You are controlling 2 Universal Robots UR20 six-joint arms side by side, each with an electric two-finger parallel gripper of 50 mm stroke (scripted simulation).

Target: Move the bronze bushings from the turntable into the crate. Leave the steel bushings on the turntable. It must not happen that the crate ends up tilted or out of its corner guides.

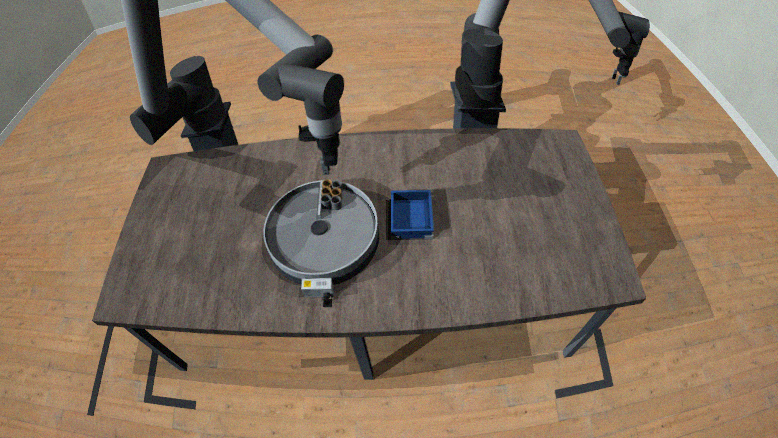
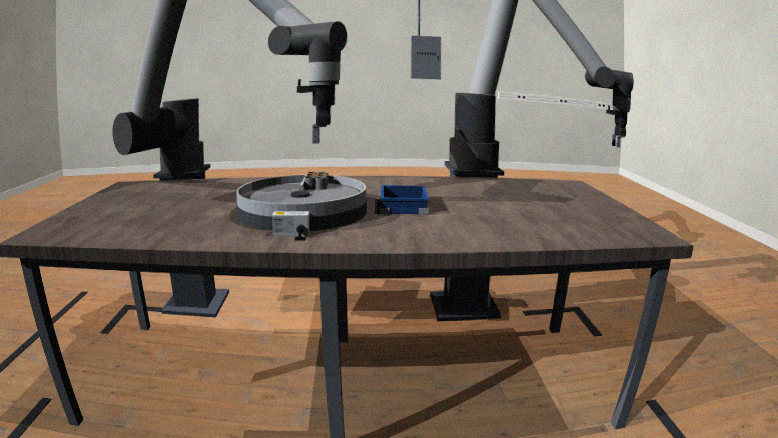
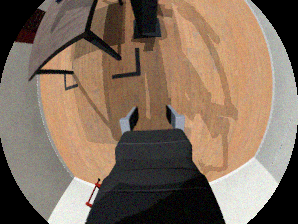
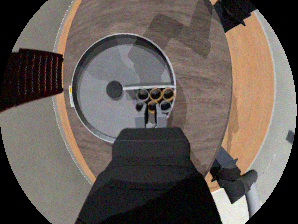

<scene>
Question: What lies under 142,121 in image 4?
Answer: My right gripper.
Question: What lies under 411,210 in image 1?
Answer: A blue crate.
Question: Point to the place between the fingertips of my right gripper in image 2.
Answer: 315,143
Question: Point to a blue crate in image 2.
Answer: At 401,199
</scene>
